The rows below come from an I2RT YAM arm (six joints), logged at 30 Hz.
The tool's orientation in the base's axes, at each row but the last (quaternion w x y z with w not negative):
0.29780, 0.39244, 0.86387, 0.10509
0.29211, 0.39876, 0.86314, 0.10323
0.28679, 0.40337, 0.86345, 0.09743
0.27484, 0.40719, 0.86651, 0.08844
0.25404, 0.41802, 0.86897, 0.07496
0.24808, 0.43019, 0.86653, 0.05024
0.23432, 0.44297, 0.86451, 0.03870
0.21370, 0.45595, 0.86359, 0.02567
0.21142, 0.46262, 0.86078, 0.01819
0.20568, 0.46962, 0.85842, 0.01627
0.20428, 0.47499, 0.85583, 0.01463
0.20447, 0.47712, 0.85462, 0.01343
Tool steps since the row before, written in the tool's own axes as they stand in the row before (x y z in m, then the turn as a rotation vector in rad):
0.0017, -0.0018, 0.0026, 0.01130, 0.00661, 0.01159
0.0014, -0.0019, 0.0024, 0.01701, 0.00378, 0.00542
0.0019, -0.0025, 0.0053, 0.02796, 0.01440, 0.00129
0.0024, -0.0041, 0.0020, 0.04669, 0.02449, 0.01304
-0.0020, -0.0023, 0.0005, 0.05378, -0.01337, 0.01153
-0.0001, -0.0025, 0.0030, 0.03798, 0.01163, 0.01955
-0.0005, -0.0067, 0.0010, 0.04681, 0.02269, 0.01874
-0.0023, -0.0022, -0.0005, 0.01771, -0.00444, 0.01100
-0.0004, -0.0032, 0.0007, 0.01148, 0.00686, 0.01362
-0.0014, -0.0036, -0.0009, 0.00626, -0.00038, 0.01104
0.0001, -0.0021, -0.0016, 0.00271, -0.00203, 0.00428
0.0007, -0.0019, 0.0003, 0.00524, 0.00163, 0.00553
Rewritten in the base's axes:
-0.0004, -0.0001, -0.0036, 0.00517, 0.01219, -0.01142
-0.0005, -0.0003, -0.0033, -0.00314, 0.01494, -0.01000
0.0005, -0.0005, -0.0061, -0.00430, 0.03040, -0.00695
-0.0028, -0.0010, -0.0042, -0.00091, 0.05028, -0.02051
-0.0003, -0.0030, -0.0005, -0.03143, 0.03162, -0.03487
-0.0003, -0.0020, -0.0033, -0.00162, 0.03406, -0.02824
-0.0043, -0.0046, -0.0025, 0.00190, 0.04778, -0.02776
-0.0008, -0.0030, 0.0007, -0.00786, 0.00990, -0.01717
-0.0021, -0.0023, -0.0012, 0.00506, 0.01091, -0.01482
-0.0025, -0.0030, 0.0005, 0.00079, 0.00305, -0.01230
-0.0023, -0.0008, 0.0010, -0.00134, 0.00038, -0.00528
-0.0018, -0.0005, -0.0009, 0.00091, 0.00424, -0.00647

